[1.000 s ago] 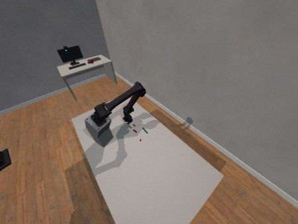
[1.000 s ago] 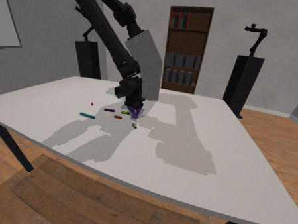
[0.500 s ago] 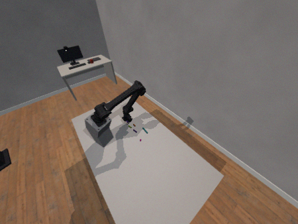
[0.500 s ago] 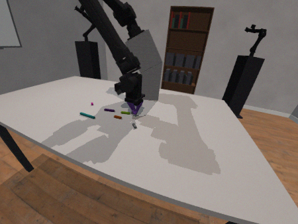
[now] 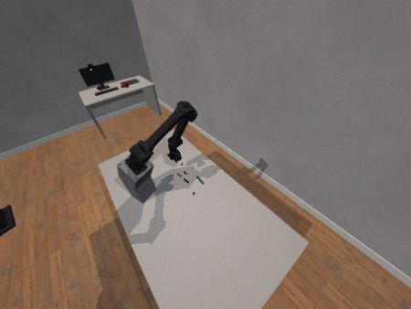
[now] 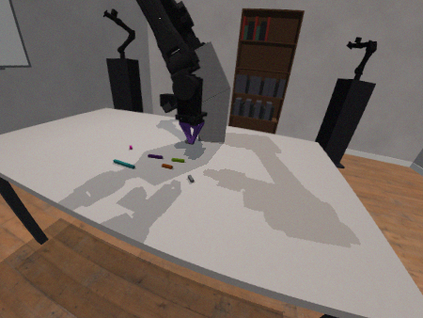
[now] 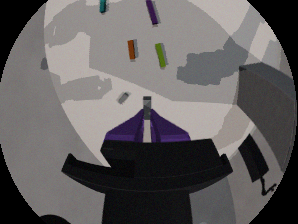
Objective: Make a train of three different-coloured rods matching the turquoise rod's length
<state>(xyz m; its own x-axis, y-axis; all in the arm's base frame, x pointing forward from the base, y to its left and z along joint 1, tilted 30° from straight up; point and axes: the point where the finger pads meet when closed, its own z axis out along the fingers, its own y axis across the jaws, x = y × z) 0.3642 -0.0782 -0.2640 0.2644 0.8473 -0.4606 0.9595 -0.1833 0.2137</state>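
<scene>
Right now the magenta rod is 100 mm behind my hand, 300 mm to the right of it and 110 mm below it. The rest, counted from my hand: purple rod: 50 mm behind, 160 mm to the right, 110 mm below; lime rod: 40 mm behind, 60 mm to the right, 110 mm below; orange rod: 10 mm ahead, 90 mm to the right, 110 mm below.
</scene>
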